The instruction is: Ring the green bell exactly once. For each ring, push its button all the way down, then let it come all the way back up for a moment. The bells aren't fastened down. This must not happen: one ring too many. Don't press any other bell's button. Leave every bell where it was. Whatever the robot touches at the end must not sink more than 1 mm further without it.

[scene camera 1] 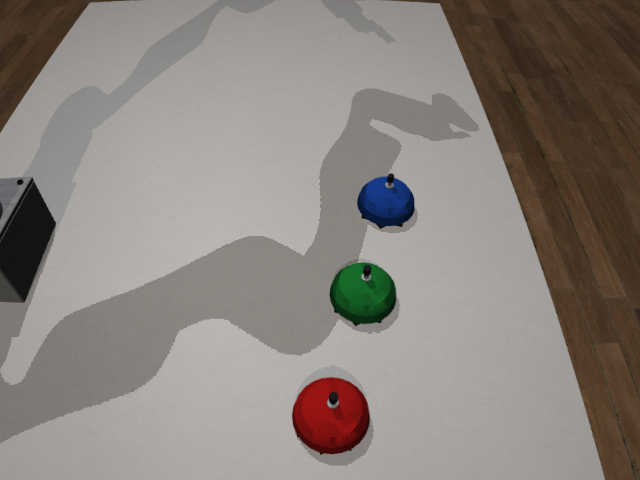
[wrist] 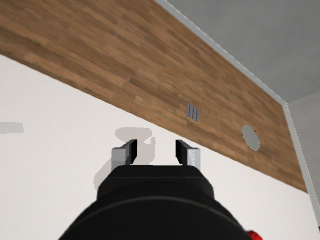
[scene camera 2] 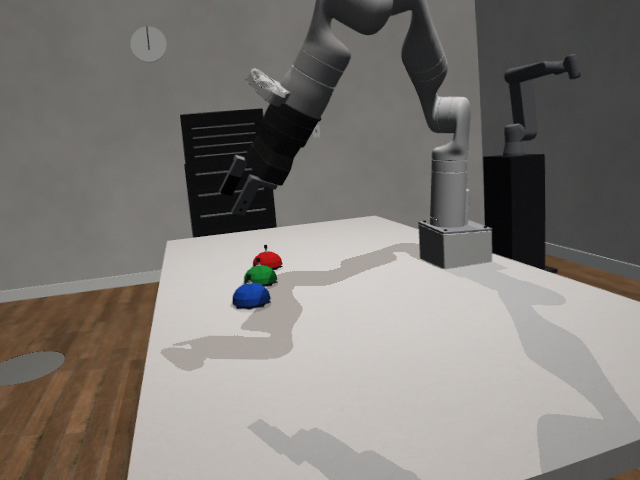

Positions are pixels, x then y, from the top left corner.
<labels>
my gripper: wrist; scene camera 2; not seen in scene camera 1 (out of frame)
blue bell: scene camera 1 384,201; scene camera 2 254,295; not seen in the wrist view (hidden by my gripper)
same spot on my gripper: (wrist: 125,155) = (scene camera 2: 252,175)
</labels>
